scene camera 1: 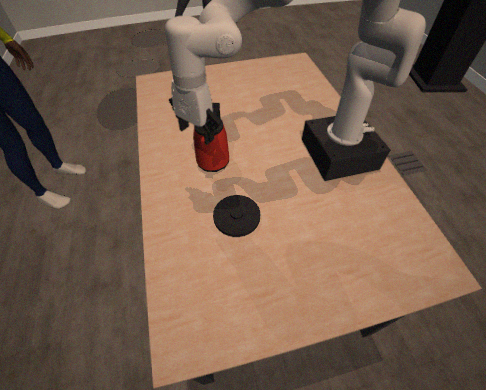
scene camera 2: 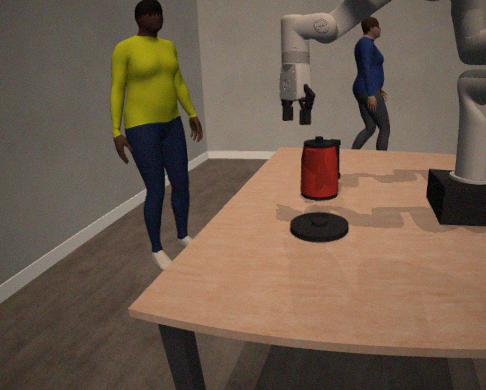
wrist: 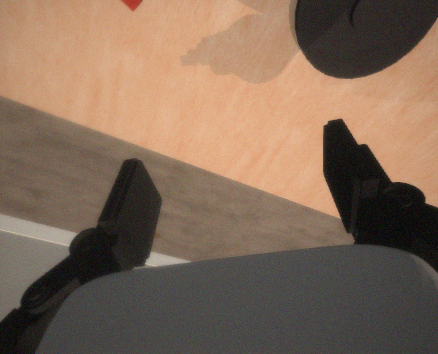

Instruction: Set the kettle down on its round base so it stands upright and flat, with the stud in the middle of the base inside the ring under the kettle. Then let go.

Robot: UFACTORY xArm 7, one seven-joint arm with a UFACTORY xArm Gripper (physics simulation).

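The red kettle (scene camera 1: pixel 211 151) (scene camera 2: pixel 319 172) stands upright on the table, with a black lid and a black handle on its far right side in scene camera 2. In the wrist view a red corner of the kettle (wrist: pixel 132 3) shows at the top edge. The round black base (scene camera 1: pixel 236 227) (scene camera 2: pixel 305 230) (wrist: pixel 345 55) lies flat on the table, apart from the kettle, with its stud (scene camera 1: pixel 236 214) (scene camera 2: pixel 319 220) uncovered. My gripper (scene camera 1: pixel 196 135) (scene camera 2: pixel 296 121) (wrist: pixel 233 164) is open and empty. It hangs higher than the kettle's lid and, in scene camera 2, to its left. The ring under the kettle is hidden.
The arm's black mounting box (scene camera 1: pixel 345 157) (scene camera 2: pixel 460 202) stands on the table (scene camera 1: pixel 300 280) (scene camera 2: pixel 250 290), right of the kettle and base. The table's left edge runs near the kettle. A person in yellow (scene camera 2: pixel 152 82) stands beyond that edge, and a person in blue (scene camera 2: pixel 369 60) stands behind the table.
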